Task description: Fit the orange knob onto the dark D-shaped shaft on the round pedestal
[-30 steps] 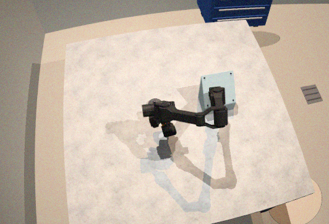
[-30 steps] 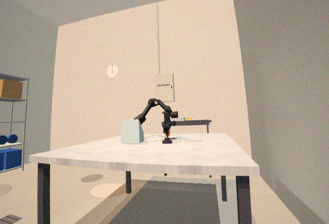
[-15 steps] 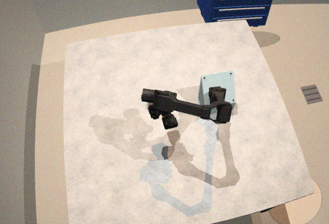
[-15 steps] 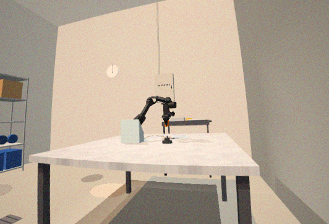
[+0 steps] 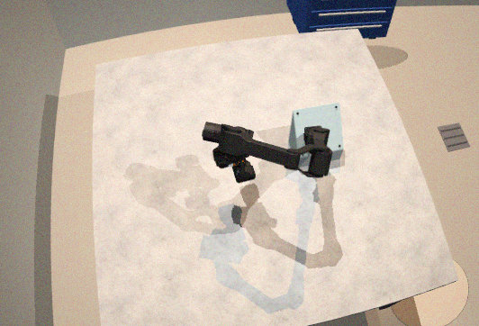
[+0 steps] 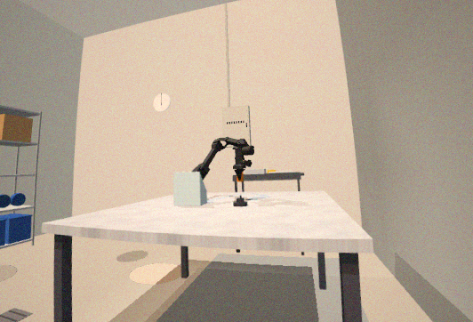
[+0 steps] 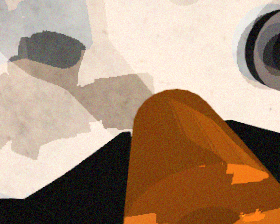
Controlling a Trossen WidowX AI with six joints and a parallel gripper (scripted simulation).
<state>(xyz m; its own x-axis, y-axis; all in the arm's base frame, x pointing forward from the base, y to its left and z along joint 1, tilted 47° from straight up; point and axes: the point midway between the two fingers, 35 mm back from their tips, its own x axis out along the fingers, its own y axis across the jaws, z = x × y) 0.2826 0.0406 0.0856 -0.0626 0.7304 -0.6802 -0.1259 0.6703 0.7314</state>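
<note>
Now: the round pedestal 13 cm to the right of my gripper tip, 11 cm below it and 3 cm ahead of it. From my gripper tip the other things lie so: orange knob (2 cm above).
</note>
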